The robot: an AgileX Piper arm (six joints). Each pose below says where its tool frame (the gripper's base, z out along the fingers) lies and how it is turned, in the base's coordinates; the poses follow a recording.
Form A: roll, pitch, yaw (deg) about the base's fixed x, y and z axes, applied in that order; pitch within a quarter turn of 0, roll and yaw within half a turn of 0; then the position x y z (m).
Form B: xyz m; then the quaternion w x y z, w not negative. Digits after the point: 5 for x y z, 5 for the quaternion.
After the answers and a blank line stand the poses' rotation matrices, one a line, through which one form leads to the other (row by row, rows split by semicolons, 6 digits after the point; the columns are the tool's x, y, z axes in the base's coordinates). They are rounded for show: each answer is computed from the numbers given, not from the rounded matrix.
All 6 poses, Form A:
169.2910 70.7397 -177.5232 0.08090 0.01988 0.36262
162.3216 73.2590 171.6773 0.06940 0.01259 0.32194
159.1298 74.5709 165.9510 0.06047 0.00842 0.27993
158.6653 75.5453 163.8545 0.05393 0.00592 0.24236
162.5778 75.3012 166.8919 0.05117 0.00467 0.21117
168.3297 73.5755 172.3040 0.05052 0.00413 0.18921
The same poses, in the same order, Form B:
0.08090 0.01988 0.36262 0.57455 -0.07155 0.81052 0.08853
0.06940 0.01259 0.32194 0.59695 -0.03390 0.79754 0.08021
0.06047 0.00842 0.27993 0.60892 -0.01321 0.79001 0.07017
0.05393 0.00592 0.24236 0.61653 -0.00318 0.78501 0.06034
0.05117 0.00467 0.21117 0.61354 -0.00258 0.78806 0.05021
0.05052 0.00413 0.18921 0.59987 -0.00728 0.79900 0.04126

-0.329552 -0.217719 0.918691; -0.014255 0.974085 0.225733; -0.944030 0.061295 -0.324115
-0.285012 -0.149828 0.946742; 0.041694 0.984835 0.168408; -0.957617 0.087472 -0.274443
-0.258088 -0.106316 0.960254; 0.064583 0.989805 0.126946; -0.963960 0.094779 -0.248590
-0.239769 -0.079383 0.967579; 0.069412 0.992699 0.098644; -0.968345 0.090814 -0.232509
-0.247126 -0.065681 0.966755; 0.057545 0.994944 0.082306; -0.967273 0.075972 -0.242097
-0.280205 -0.061129 0.957992; 0.037865 0.996490 0.074661; -0.959193 0.057195 -0.276907

